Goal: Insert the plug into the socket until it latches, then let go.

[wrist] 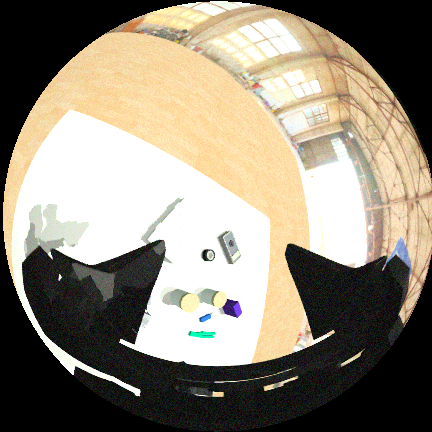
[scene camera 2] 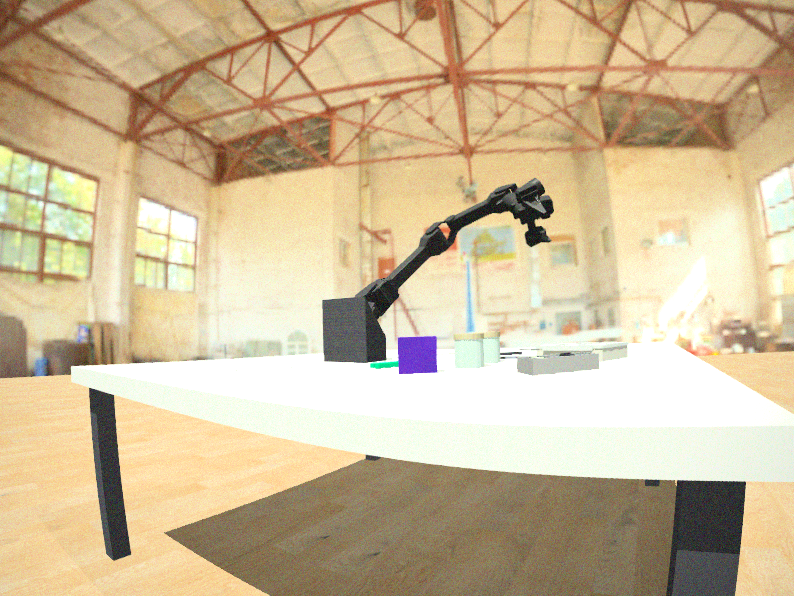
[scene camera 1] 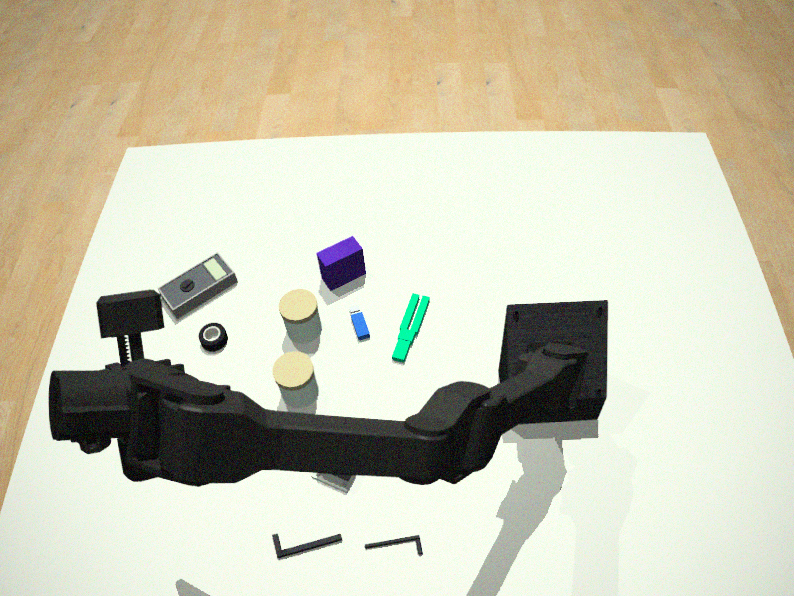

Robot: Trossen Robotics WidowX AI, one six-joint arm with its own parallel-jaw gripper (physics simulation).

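Places are measured from the arm's base along level axes (x ahead, y left, z up), in millimetres.
Pixels of known places: gripper, fingertip midpoint: [wrist: 227, 248] [scene camera 2: 547, 227]; arm's base, origin of the base link: [scene camera 2: 359, 321] [scene camera 1: 549, 363].
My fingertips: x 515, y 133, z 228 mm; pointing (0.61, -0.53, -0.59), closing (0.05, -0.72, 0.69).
For each thing: its top centre in the pictures, then the offset to it from my fingertips. "spot": a spot on its surface instead.
- small grey-white piece, surface spot: [scene camera 1: 337, 480] spot: dz -335, dx -200, dy -12 mm
- multimeter, middle of its top: [scene camera 2: 557, 353] [scene camera 1: 195, 279] [wrist: 233, 246] dz -308, dx +65, dy -387 mm
- black wheel, middle of its top: [scene camera 1: 211, 333] [wrist: 210, 254] dz -320, dx +20, dy -274 mm
- purple block, middle of its top: [scene camera 1: 339, 250] [scene camera 2: 416, 336] [wrist: 237, 309] dz -270, dx -200, dy -402 mm
- blue stick, middle of its top: [scene camera 1: 358, 319] [wrist: 207, 317] dz -326, dx -229, dy -296 mm
- green clamp-like tool, middle of its top: [scene camera 1: 409, 325] [scene camera 2: 396, 361] [wrist: 203, 334] dz -326, dx -315, dy -279 mm
A pale, low, flat housing [wrist: 175, 226] [scene camera 2: 612, 350] lies on the white table; in the wrist view it blends into the tabletop beyond the left finger. No socket opening can be made out on it. A small grey-white piece [scene camera 1: 337, 480] [wrist: 145, 320] shows partly, under the forearm in scene camera 1 and beside the left finger in the wrist view; I cannot tell whether it is the plug. My gripper [wrist: 227, 248] is wide open and empty, high above the table. The arm hides much of the table below it in scene camera 1.
A multimeter [scene camera 1: 197, 285] [scene camera 2: 557, 363] [wrist: 230, 246], a black wheel [scene camera 1: 212, 336] [wrist: 208, 255], two tan-lidded jars, a purple block [scene camera 1: 341, 264] [scene camera 2: 417, 354] [wrist: 232, 308], a blue stick [scene camera 1: 360, 325] [wrist: 205, 317] and a green clamp-like tool [scene camera 1: 405, 333] [wrist: 202, 334] stand around. Two hex keys lie near the front.
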